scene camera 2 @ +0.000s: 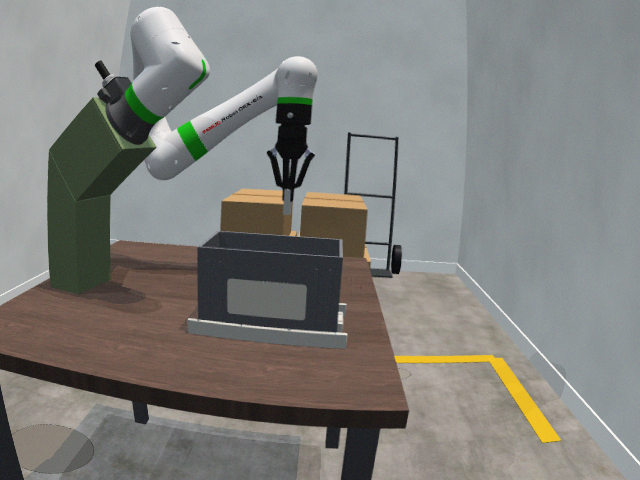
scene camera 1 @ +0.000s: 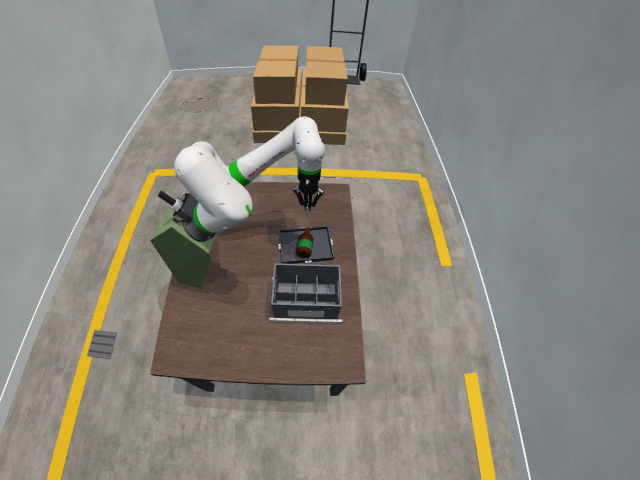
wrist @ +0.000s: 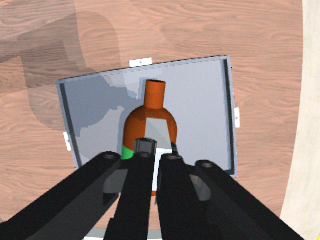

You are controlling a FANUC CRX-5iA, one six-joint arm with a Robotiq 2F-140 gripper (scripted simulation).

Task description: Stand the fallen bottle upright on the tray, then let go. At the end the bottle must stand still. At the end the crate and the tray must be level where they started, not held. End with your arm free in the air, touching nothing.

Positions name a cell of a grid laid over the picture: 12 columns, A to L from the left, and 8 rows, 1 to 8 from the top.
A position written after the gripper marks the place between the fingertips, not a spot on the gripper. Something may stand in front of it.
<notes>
In view: the gripper (scene camera 2: F4), a brown bottle (wrist: F5), a dark grey crate (scene camera 2: F5) and a grey tray (scene camera 1: G5).
The dark grey crate shows as well in scene camera 1 (scene camera 1: G5). The grey tray also shows in the wrist view (wrist: H4). The gripper is seen too in the wrist view (wrist: F5). Scene camera 2 does not show the brown bottle, which is hidden by the dark grey crate. Scene camera 2 misses the grey tray, which is hidden by the dark grey crate.
</notes>
